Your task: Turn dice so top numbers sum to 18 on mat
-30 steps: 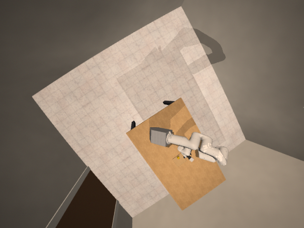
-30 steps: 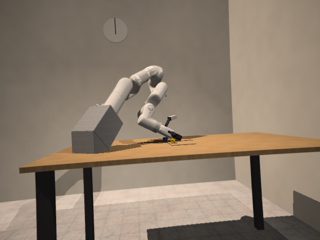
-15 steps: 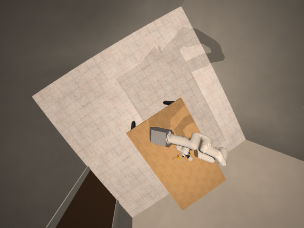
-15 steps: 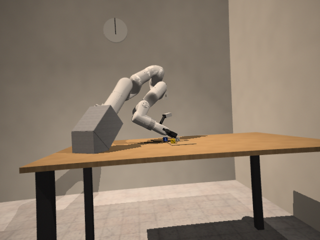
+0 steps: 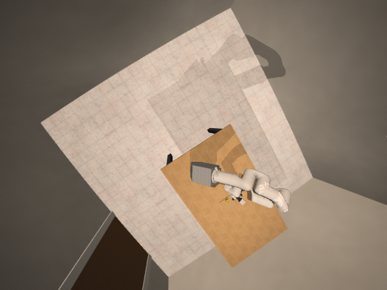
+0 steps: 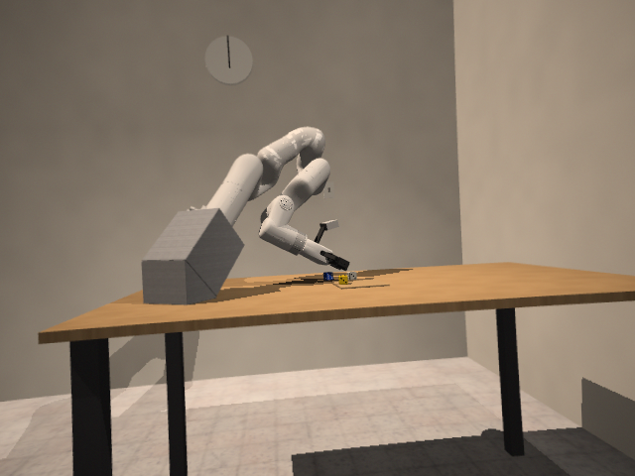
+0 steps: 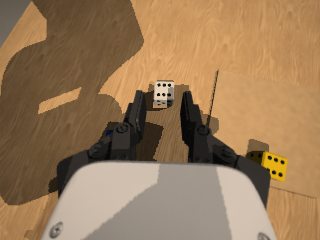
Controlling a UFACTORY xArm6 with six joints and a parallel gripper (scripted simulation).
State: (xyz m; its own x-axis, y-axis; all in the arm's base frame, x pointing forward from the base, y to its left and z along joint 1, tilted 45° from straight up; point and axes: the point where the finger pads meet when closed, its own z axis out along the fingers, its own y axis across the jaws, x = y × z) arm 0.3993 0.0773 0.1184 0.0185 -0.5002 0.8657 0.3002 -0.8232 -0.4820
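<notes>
Now: the white die 4 cm below my hand, 4 cm ahead of it and 1 cm to the left of it. Round my hand: yellow die (13 cm to the right, 4 cm below); then blue die (4 cm to the left, 4 cm below, 4 cm behind); then tan mat (12 cm to the right, 5 cm below, 5 cm ahead).
</notes>
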